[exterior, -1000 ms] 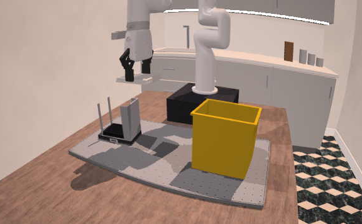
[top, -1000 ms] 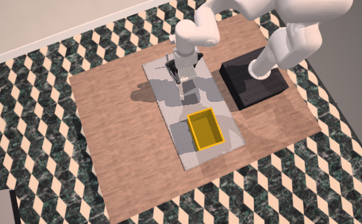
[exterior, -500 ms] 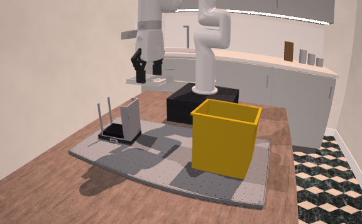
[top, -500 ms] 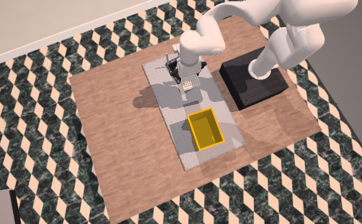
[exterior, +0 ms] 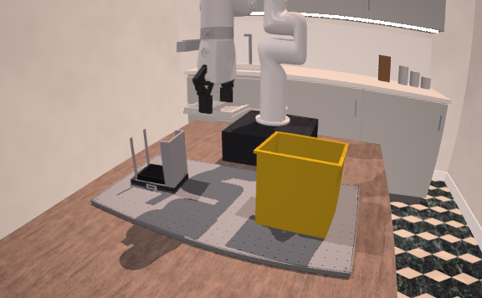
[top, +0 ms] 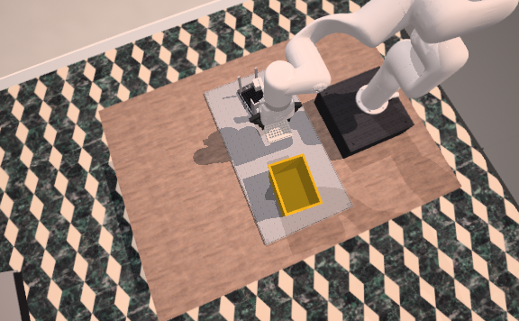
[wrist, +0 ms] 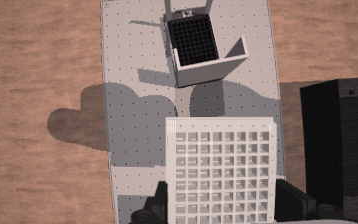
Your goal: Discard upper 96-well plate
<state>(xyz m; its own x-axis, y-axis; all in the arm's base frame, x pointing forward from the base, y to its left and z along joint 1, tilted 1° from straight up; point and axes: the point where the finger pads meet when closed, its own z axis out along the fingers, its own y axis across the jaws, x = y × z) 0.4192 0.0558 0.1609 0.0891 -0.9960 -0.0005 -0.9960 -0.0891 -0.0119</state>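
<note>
Now: the yellow plastics bin 21 cm to the left of my hand, 16 cm below it and 2 cm behind it. Round my hand: white 96-well plate: 1 cm below; then black plate: 22 cm below, 20 cm to the right, 2 cm ahead; then grey side wall: 16 cm below, 13 cm to the right.
</note>
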